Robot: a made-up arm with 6 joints.
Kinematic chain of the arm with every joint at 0, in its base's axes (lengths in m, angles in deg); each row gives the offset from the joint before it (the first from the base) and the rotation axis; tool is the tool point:
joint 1: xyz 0 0 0.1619 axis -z
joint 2: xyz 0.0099 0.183 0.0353 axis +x
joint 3: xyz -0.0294 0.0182 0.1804 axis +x
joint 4: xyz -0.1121 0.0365 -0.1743 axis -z
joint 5: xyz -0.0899 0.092 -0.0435 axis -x
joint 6: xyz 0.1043 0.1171 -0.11 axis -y
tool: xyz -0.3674 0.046 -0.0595
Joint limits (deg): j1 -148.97..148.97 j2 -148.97..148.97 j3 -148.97..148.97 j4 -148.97..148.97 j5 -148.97..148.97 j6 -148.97..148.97
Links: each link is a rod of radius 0.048 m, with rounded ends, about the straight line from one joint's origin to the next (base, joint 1, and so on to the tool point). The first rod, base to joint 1, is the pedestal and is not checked.
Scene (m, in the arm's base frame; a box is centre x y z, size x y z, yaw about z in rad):
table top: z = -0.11
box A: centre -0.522 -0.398 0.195 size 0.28 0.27 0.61 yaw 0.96
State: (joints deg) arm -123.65 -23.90 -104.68 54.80 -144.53 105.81
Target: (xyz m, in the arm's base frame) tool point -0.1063 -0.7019 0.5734
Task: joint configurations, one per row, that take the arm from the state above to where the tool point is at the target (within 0.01 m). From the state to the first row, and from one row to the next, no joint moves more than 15 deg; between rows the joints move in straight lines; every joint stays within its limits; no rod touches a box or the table.
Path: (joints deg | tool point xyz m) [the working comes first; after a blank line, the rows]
Joints at the target: -148.97 -40.27 -106.31 148.97 -98.11 147.64
Straight joint move there: touches box A.

1: -122.45 -14.22 -104.62 67.93 -145.42 107.51 | -0.4750 -0.1477 0.2991
2: -121.25 -4.53 -104.56 81.05 -146.31 109.21 | -0.4584 -0.1674 0.4132
3: -120.05 5.15 -104.49 94.18 -147.19 110.92 | -0.4057 -0.1860 0.5161
4: -118.85 14.83 -104.43 107.31 -148.08 112.62 | -0.3243 -0.2054 0.5957
5: -117.65 24.51 -104.37 120.43 -148.97 114.32 | -0.2255 -0.2281 0.6437
6: -123.92 11.56 -104.76 126.14 -138.80 120.98 | -0.2512 -0.2855 0.6708
7: -130.18 -1.40 -105.14 131.85 -128.63 127.65 | -0.2600 -0.3734 0.6831
8: -136.44 -14.36 -105.53 137.55 -118.45 134.31 | -0.2430 -0.4829 0.6733
9: -142.71 -27.31 -105.92 143.26 -108.28 140.97 | -0.1923 -0.5989 0.6367
10: -148.97 -40.27 -106.31 148.97 -98.11 147.64 | -0.1063 -0.7019 0.5734

